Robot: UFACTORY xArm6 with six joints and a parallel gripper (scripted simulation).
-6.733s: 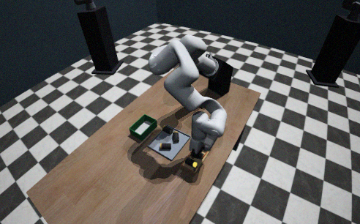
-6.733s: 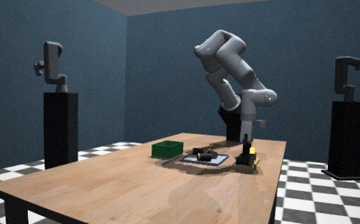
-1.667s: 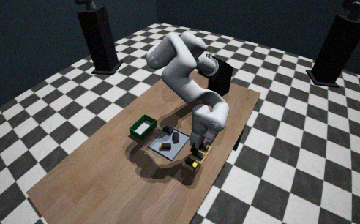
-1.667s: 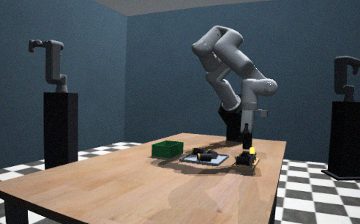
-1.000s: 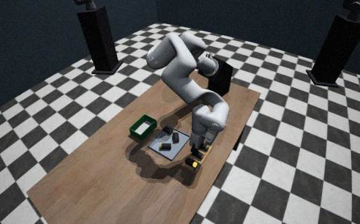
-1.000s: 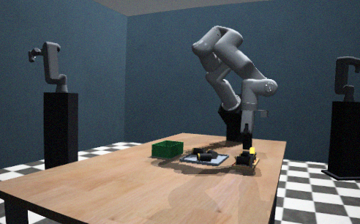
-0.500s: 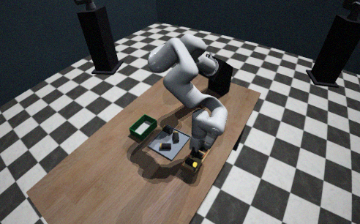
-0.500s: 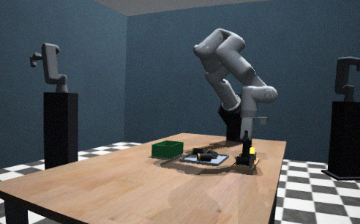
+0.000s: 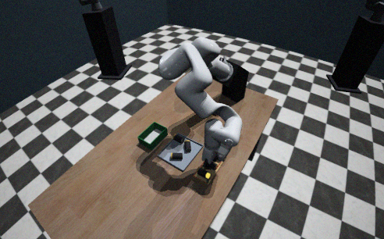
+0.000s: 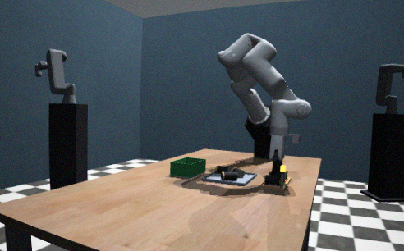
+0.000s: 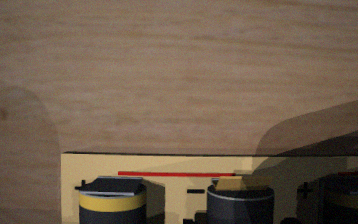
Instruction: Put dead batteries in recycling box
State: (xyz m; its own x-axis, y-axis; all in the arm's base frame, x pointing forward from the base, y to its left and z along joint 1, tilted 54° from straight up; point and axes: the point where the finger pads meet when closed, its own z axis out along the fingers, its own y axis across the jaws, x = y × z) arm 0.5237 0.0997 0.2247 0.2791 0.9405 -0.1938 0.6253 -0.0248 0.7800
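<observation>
The grey tray lies 18 cm to the right of my hand, 8 cm behind it and 4 cm below it. From my hand the other things lie so: green recycling box 36 cm to the right, 15 cm behind, 3 cm below.
</observation>
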